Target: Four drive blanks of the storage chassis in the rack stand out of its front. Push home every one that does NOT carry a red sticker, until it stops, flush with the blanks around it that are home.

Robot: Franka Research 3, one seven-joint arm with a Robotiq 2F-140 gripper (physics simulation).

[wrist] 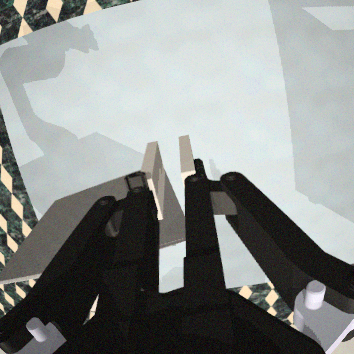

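My gripper [171,154] is in the wrist view with its two pale finger pads close together, a narrow gap between them and no object in the gap. I take it as shut. The storage chassis, its drive blanks and the red stickers cannot be made out in this view. A plain grey-brown boxy body [62,225] lies below and to the left of the fingers. Part of it shows behind the gap, and the left finger hides some of it. I cannot tell what it is.
A pale table top [200,75] spreads below the gripper, with shadows of the arm at the left and a broad shadow at the right. Its left edge borders a dark green and cream diamond-patterned floor [7,220], which also shows at the top left and bottom.
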